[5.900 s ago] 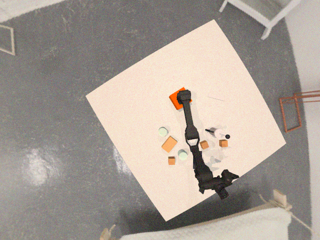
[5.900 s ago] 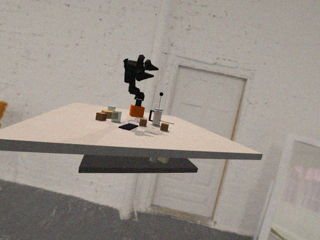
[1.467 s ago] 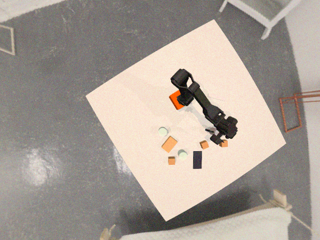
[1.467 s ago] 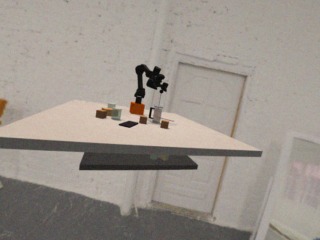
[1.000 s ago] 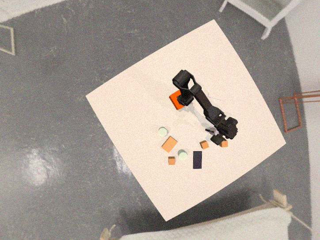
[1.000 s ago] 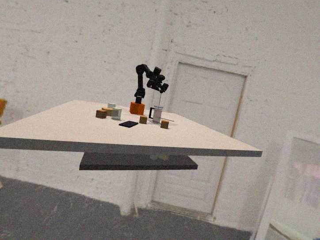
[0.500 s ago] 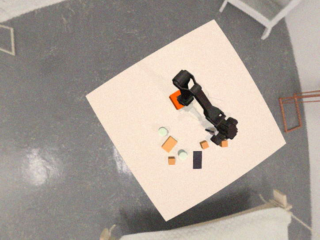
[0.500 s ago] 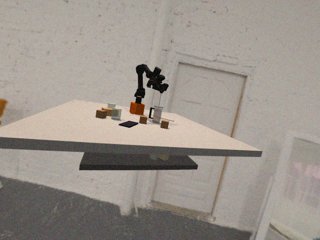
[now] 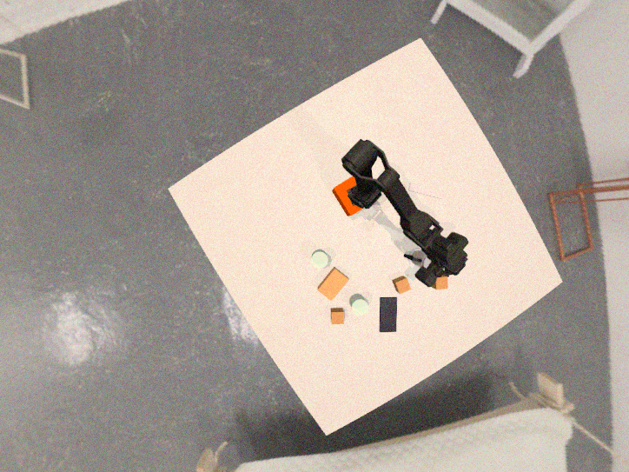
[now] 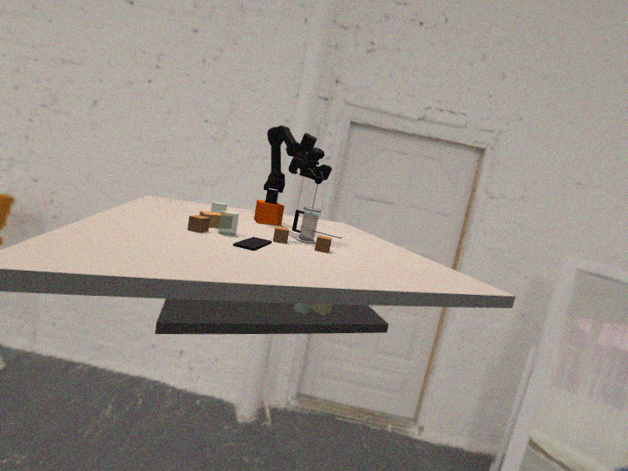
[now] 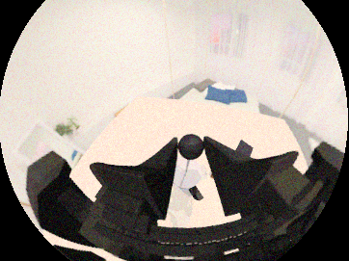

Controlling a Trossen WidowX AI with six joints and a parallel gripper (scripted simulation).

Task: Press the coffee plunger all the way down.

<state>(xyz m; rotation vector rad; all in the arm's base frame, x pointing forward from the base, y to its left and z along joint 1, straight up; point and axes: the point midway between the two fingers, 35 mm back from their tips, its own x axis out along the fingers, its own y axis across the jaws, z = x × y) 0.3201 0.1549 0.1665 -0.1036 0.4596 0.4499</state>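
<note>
Now: the coffee press 13 cm below my gripper tip, 2 cm to the right of it and 2 cm behind it. Round my gripper tip: dark flat slab 25 cm below, 21 cm to the right, 17 cm ahead.
</note>
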